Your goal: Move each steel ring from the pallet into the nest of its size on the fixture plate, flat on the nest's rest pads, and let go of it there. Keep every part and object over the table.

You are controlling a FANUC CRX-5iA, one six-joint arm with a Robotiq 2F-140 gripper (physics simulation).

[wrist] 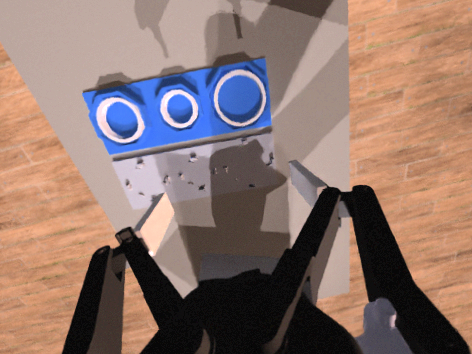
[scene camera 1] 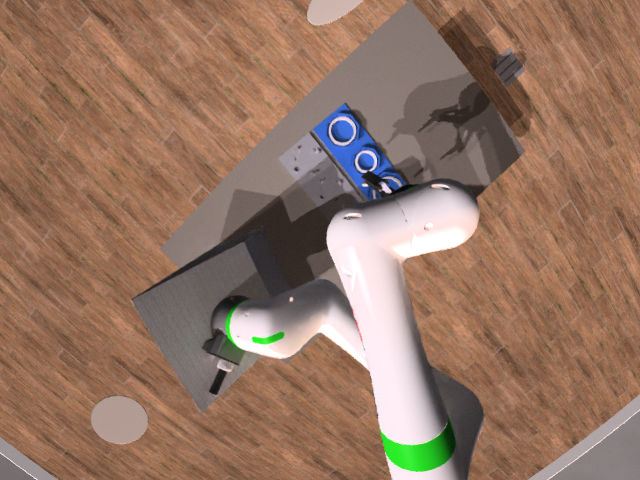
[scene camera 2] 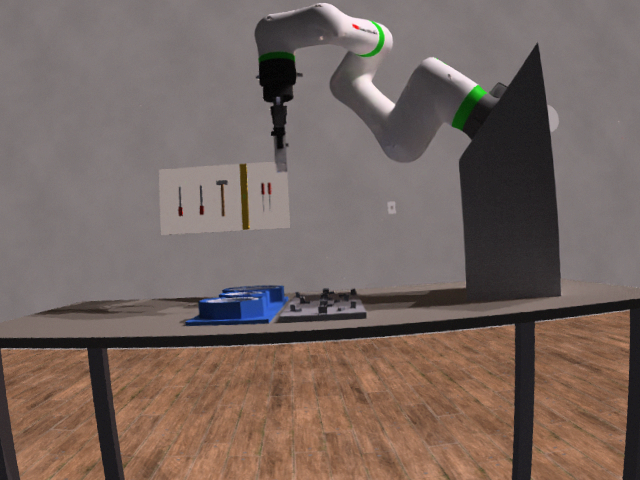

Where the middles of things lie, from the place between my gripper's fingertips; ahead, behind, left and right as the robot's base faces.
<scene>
Right now the grey fixture plate [scene camera 1: 306, 161] is 4 cm behind my hand, 13 cm to the left of it and 33 cm below it. Round my hand: blue pallet [scene camera 1: 344, 156] 13 cm ahead, 5 cm to the left, 33 cm below.
</scene>
